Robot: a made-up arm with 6 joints.
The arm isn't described. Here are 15 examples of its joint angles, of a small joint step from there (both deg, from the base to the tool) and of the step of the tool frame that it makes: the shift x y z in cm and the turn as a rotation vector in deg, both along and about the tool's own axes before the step.
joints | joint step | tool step
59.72 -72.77 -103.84 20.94 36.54 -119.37 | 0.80 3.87 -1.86 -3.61 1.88 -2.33 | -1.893 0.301 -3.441 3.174 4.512 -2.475
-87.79 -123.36 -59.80 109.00 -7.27 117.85 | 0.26 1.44 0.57 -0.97 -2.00 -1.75 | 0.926 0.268 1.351 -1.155 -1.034 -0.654
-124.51 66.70 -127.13 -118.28 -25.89 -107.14 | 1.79 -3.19 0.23 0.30 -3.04 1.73 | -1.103 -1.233 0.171 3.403 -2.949 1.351
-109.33 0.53 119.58 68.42 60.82 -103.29 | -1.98 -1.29 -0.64 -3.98 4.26 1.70 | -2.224 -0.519 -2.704 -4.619 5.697 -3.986
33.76 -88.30 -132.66 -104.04 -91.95 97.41 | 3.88 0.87 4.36 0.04 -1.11 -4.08 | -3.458 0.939 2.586 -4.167 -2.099 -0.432
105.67 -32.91 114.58 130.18 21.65 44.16 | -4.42 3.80 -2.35 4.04 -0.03 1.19 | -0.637 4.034 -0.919 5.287 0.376 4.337
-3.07 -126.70 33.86 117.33 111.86 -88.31 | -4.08 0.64 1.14 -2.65 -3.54 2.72 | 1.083 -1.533 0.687 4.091 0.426 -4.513
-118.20 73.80 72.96 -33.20 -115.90 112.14 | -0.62 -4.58 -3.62 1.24 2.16 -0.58 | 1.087 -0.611 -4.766 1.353 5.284 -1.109
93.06 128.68 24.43 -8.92 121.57 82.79 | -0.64 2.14 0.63 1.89 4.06 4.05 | -2.832 -2.691 -4.269 6.285 1.100 -5.771
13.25 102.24 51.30 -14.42 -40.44 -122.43 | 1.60 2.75 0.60 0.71 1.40 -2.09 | 1.462 2.117 -0.885 -0.467 2.262 5.717
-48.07 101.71 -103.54 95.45 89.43 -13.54 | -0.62 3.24 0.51 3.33 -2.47 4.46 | -0.356 -3.079 -1.016 0.729 1.834 -5.725
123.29 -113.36 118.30 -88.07 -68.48 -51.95 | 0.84 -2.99 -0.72 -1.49 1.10 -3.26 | -1.895 -0.085 -0.058 1.323 -4.336 3.755
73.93 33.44 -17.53 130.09 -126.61 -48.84 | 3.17 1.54 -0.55 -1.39 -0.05 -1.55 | 3.589 -1.791 1.068 2.785 2.556 2.015
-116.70 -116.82 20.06 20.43 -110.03 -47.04 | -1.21 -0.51 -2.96 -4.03 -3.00 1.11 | -0.699 -4.001 -0.550 6.355 0.412 -2.802
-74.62 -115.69 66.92 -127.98 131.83 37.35 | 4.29 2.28 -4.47 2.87 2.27 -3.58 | -4.164 2.211 1.673 0.062 -2.099 -2.460
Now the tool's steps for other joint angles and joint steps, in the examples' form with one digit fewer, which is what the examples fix.
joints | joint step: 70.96 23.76 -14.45 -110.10 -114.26 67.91 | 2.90 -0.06 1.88 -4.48 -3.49 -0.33
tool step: 3.23 0.51 0.26 -1.59 3.65 2.23
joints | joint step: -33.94 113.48 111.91 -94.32 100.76 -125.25 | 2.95 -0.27 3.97 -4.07 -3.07 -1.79
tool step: -2.78 4.44 2.86 9.27 -0.73 5.54
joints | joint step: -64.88 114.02 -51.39 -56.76 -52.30 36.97 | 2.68 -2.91 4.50 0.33 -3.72 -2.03
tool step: 4.12 5.14 -0.70 -6.20 5.82 6.91
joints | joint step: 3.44 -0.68 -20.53 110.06 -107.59 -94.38 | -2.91 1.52 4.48 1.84 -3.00 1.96
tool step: 0.79 3.33 -1.40 -3.38 0.18 -6.17
